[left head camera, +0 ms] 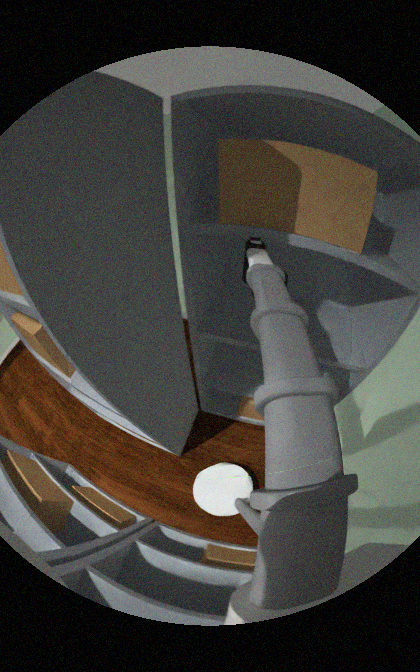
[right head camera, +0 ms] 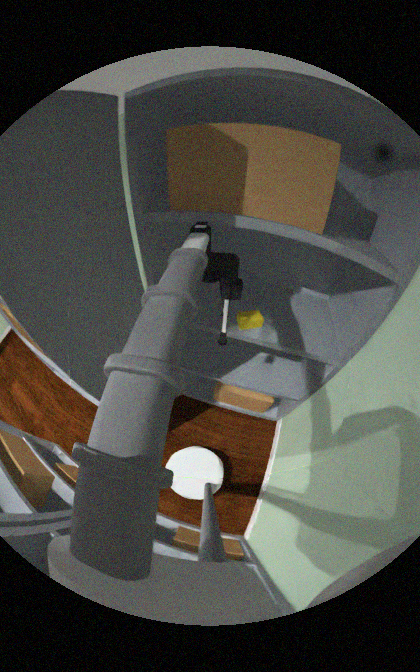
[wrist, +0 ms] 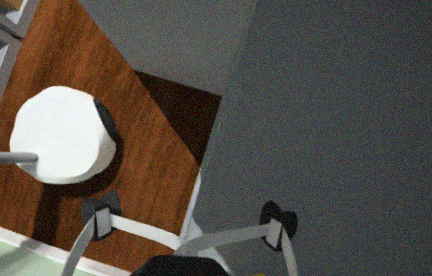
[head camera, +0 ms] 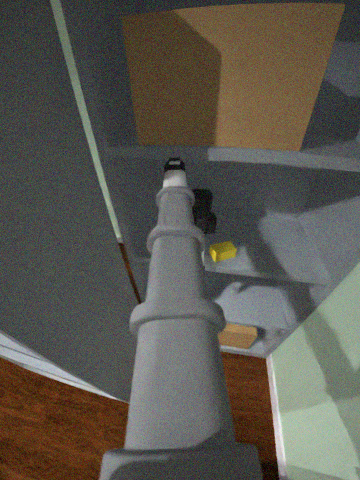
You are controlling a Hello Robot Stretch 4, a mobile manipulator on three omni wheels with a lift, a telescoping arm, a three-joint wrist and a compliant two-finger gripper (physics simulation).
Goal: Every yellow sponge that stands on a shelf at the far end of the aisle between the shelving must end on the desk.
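Frame: origin at the robot's base, x ahead, y left, z up, level; centimetres.
Seen in the pictures: gripper, fingertip midpoint: point(wrist: 191, 212).
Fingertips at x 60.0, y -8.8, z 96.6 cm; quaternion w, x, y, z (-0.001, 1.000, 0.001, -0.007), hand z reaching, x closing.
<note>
A point is followed by its place in that frame.
A yellow sponge point(head camera: 223, 251) @(x 63.0, y -19.4, z 100.8 cm) point(right head camera: 250, 320) lies near the front edge of a grey shelf point(head camera: 244, 261) @(x 60.9, y -28.9, z 96.3 cm), below the shelf with a large box. A sliver of yellow point(wrist: 259, 274) @(x 66.9, y -14.3, z 96.6 cm) shows at the bottom edge of the wrist view. My gripper point(wrist: 191, 212) @(x 60.0, y -8.8, z 96.6 cm) is open, its two fingertips wide apart with no object between them. The arm is stretched out into the shelving. In the right head view one finger shows just left of the sponge, apart from it in the picture; the depth between them is hard to tell. The desk does not show in these views.
A large brown box point(head camera: 270, 75) @(x 59.3, y -21.9, z 157.6 cm) point(left head camera: 325, 195) point(right head camera: 290, 175) stands on the shelf above. A smaller box point(head camera: 239, 335) @(x 55.3, y -39.8, z 28.0 cm) point(right head camera: 244, 396) lies on the lowest shelf. A tall grey panel point(head camera: 50, 200) @(x 47.8, y 30.3, z 134.6 cm) point(left head camera: 90, 240) stands left of the arm. A pale green wall point(head camera: 325, 380) @(x 20.7, y -61.2, z 62.4 cm) is at the right.
</note>
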